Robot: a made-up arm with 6 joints.
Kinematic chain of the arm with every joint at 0, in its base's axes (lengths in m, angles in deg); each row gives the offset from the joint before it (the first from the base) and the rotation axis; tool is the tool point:
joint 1: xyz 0 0 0.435 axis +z
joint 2: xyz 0 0 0 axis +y
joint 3: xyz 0 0 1.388 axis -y
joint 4: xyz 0 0 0 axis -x
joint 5: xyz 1.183 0 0 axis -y
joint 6: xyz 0 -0.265 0 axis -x
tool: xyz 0 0 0
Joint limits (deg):
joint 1: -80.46..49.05
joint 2: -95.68..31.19
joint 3: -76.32..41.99
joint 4: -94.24..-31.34
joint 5: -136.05..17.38
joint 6: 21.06..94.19
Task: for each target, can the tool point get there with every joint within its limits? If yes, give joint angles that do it. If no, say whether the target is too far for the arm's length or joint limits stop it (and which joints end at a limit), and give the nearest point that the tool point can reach.
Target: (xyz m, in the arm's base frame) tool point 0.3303 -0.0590 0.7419
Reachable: yes | joints 0.41 -10.89 -59.32 -76.61 0.12 68.98
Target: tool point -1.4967 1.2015 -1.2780
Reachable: no: joint limits stop it (at a limit: joint 2, joint 3) | nearest point -0.2053 0.1648 0.5003 | short by 2.430 m
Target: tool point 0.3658 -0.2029 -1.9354
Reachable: no: joint limits stop it (at a limit: joint 2) | nearest point 0.5394 -0.2992 0.4144 | short by 2.358 m
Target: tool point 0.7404 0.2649 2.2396
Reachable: yes | joints 28.34 -14.12 19.55 -63.49 -102.53 62.55
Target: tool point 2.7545 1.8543 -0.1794
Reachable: no: too far | nearest point 1.4231 0.9580 0.9322 | short by 1.952 m
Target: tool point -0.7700 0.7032 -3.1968
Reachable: no: too far | nearest point -0.1309 0.1195 0.4398 | short by 3.738 m
